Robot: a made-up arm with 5 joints. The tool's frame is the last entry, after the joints.
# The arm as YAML. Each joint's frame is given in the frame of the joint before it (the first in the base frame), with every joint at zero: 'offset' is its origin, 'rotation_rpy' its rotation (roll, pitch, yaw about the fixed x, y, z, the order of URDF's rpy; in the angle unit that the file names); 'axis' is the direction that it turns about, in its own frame. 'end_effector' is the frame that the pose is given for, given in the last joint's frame.
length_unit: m
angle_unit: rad
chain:
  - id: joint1
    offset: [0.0, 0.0, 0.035]
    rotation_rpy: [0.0, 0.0, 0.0]
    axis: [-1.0, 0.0, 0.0]
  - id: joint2
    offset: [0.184, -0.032, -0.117]
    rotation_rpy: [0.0, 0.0, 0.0]
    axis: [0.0, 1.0, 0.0]
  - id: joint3
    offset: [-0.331, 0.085, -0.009]
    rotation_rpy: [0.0, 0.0, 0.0]
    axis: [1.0, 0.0, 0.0]
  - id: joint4
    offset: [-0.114, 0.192, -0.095]
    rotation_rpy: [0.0, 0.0, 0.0]
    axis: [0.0, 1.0, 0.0]
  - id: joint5
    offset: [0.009, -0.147, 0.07]
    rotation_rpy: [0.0, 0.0, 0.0]
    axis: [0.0, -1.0, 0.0]
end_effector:
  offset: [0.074, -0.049, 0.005]
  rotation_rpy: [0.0, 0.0, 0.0]
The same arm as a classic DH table. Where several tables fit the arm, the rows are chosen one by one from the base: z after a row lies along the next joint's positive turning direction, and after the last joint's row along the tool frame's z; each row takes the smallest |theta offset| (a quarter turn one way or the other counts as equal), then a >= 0, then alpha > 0; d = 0 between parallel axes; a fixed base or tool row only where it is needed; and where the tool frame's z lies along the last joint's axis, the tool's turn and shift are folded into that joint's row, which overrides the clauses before.
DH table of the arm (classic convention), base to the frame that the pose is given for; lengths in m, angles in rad. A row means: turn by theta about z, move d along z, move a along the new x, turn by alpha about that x. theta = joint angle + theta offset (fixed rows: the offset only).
base (fixed): d 0.035; theta_offset -1.5708; a 0; alpha 1.5708
joint1: d -0.184; theta_offset -1.5708; a 0.117; alpha 1.5708
joint2: d 0.053; theta_offset 0; a 0.009; alpha 1.5708
joint3: d -0.445; theta_offset 0; a 0.095; alpha -1.5708
joint4: d 0; theta_offset 0.1279; a -0.0706; alpha 3.1416
joint5: d 0.004; theta_offset -1.4429; a -0.074; alpha 1.5708
tool (fixed): d 0.005; theta_offset 3.1416; a 0; alpha 0

